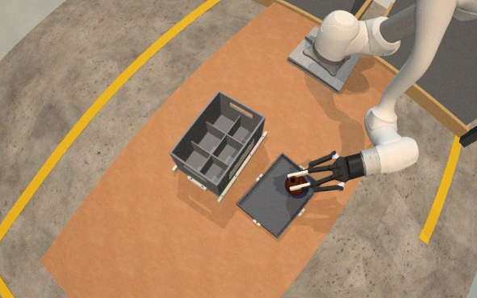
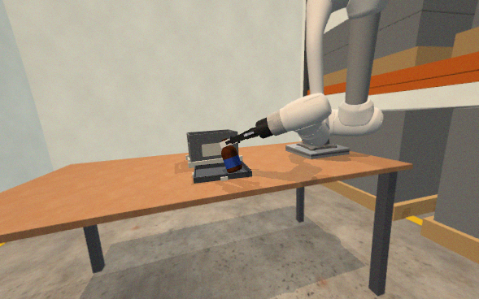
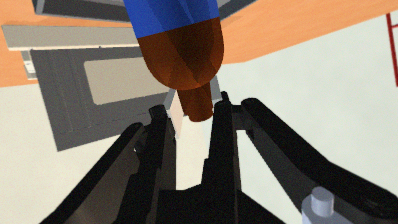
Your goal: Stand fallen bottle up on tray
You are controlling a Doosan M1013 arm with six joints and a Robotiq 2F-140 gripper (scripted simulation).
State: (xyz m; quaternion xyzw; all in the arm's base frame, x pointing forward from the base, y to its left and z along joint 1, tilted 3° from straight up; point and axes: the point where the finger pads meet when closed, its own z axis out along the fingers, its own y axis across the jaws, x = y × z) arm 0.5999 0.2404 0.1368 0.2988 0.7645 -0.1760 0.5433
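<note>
My gripper is now 60 mm above the bottle. The rest, counted from my hand: grey crate 70 mm ahead, 280 mm to the right, 60 mm below; then grey tray 40 mm ahead, 20 mm to the right, 140 mm below.
</note>
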